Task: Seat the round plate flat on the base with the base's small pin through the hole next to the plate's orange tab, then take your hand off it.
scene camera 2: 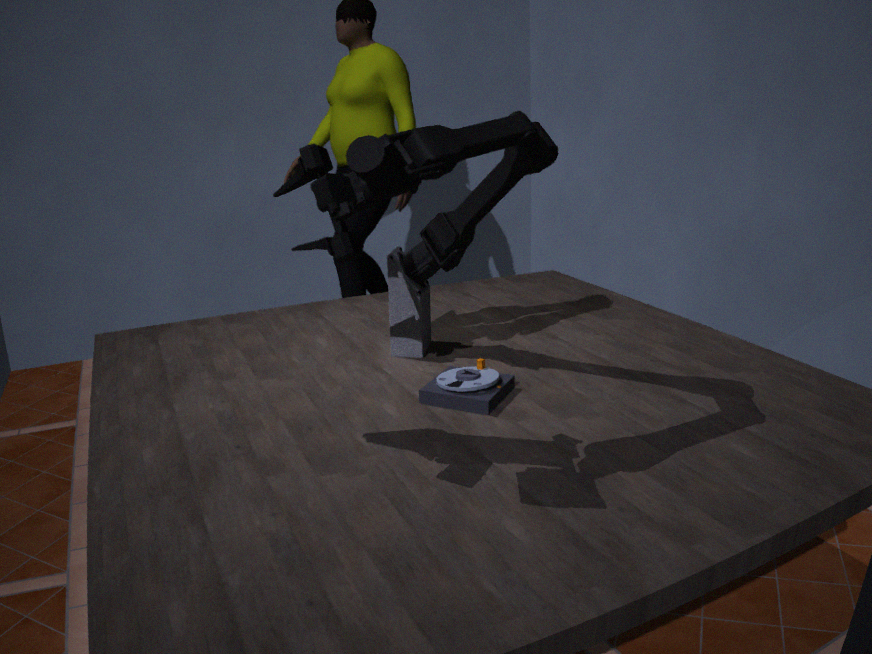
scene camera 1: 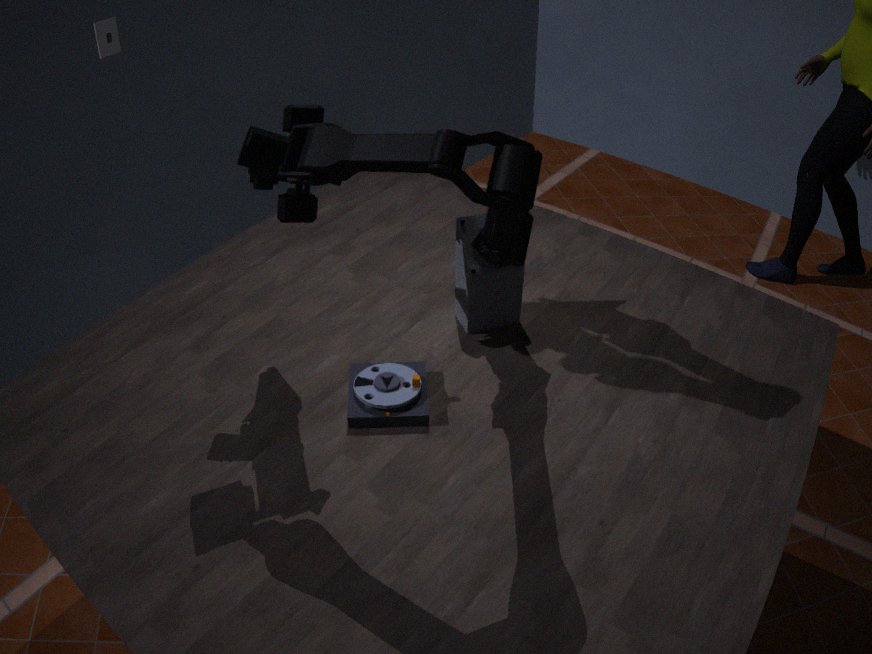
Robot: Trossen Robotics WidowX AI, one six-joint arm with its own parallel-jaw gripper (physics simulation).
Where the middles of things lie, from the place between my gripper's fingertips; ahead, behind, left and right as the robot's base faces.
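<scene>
There's a round pale plate (scene camera 1: 364,387), and my hand is 28 cm to the right of it, 6 cm short of it and 27 cm above it. Then there's a dark square base (scene camera 1: 415,414), which is a long way to the left of my hand, a bit ahead of it and well below it.
</scene>
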